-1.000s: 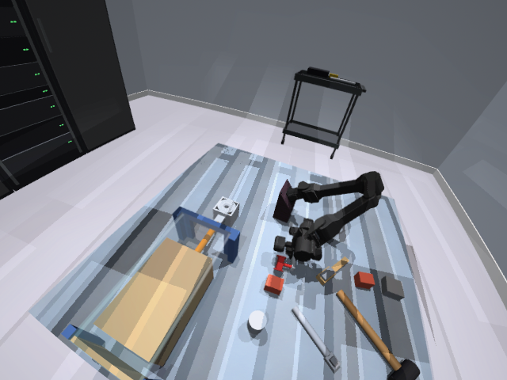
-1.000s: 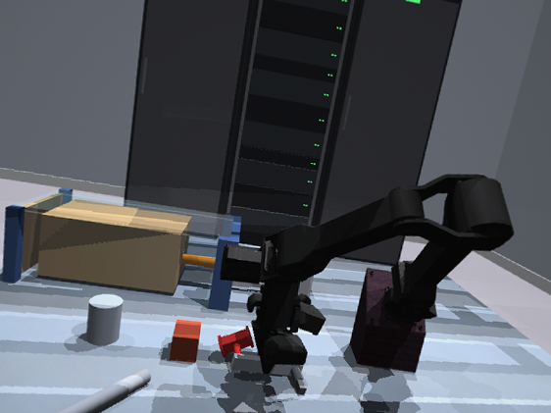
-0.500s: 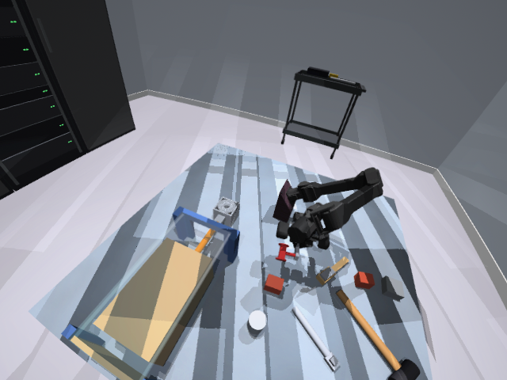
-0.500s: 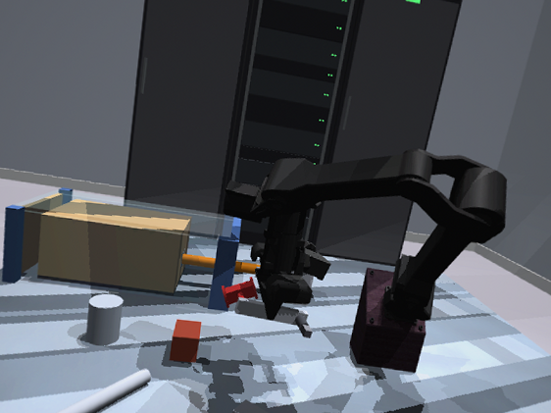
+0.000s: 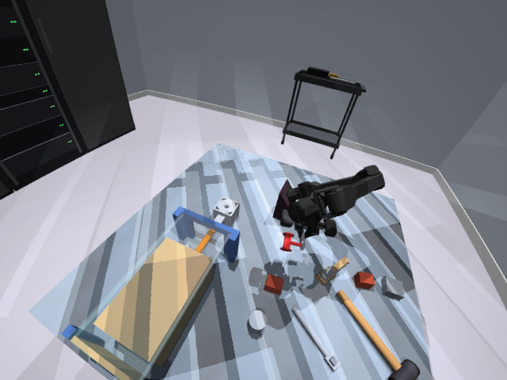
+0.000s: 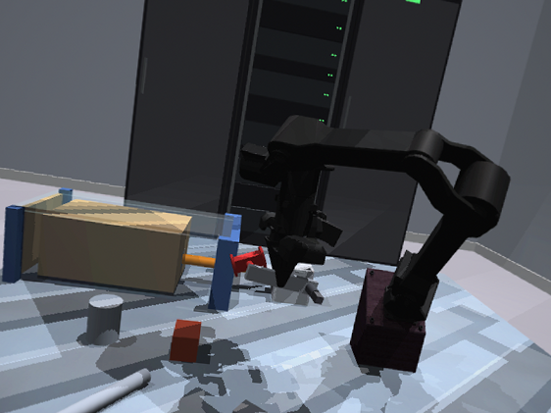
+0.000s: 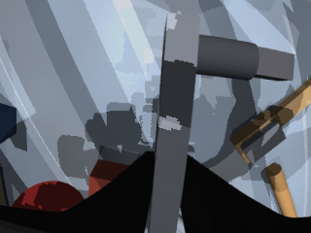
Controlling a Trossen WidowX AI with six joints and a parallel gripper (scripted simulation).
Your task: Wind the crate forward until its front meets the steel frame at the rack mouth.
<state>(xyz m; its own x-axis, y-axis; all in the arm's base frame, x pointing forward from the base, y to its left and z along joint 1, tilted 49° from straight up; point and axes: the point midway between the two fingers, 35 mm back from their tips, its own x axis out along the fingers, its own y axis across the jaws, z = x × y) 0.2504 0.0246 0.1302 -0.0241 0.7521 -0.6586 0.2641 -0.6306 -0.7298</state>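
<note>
Now: gripper tip 6 cm short of the red knob, 3 cm to the left of it and 2 cm below it. The rest, counted from my gripper tip: crank handle 1 cm ahead, 1 cm to the right, 1 cm above; grey winch 6 cm behind, 36 cm to the right, 13 cm below; frame 11 cm ahead, 33 cm to the right, 6 cm below.
</note>
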